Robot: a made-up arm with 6 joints.
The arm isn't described. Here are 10 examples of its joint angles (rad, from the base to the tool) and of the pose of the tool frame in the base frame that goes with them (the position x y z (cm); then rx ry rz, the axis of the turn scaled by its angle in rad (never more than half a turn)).
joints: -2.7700 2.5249 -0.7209 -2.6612 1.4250 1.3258
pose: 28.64 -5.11 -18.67 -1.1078 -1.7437 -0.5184
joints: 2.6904 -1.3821 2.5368 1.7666 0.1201 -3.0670
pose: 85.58 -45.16 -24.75 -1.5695 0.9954 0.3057
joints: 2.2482 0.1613 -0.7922 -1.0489 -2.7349 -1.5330
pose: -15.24 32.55 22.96 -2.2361 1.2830 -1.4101
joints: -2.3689 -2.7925 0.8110 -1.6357 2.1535 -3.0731
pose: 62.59 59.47 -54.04 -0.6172 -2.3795 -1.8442
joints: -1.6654 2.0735 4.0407 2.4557 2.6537 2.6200
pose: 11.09 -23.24 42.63 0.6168 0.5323 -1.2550
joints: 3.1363 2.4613 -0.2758 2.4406 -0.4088 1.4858
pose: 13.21 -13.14 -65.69 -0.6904 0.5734 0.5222
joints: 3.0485 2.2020 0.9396 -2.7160 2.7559 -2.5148
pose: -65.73 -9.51 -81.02 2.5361 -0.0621 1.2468
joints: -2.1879 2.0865 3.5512 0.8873 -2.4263 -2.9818
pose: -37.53 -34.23 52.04 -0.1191 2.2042 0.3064
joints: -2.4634 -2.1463 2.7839 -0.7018 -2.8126 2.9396
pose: 31.68 42.30 -79.79 0.0497 -1.0590 0.1721
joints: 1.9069 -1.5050 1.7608 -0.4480 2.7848 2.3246
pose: 56.80 -115.84 23.25 -1.9613 -2.2680 0.6131
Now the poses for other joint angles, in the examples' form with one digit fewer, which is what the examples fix.
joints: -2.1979 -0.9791 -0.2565 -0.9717 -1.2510 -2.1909
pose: -9.7 3.0 86.7 2.441 -1.753 -0.476
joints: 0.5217 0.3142 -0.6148 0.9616 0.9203 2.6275
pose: 64.8 25.9 38.5 2.426 1.758 -0.250
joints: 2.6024 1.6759 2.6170 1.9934 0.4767 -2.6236
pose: -79.8 39.6 73.1 -0.972 -0.332 -2.877
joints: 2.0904 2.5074 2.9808 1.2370 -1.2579 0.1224
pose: -38.4 78.5 10.8 -1.109 -0.429 0.922
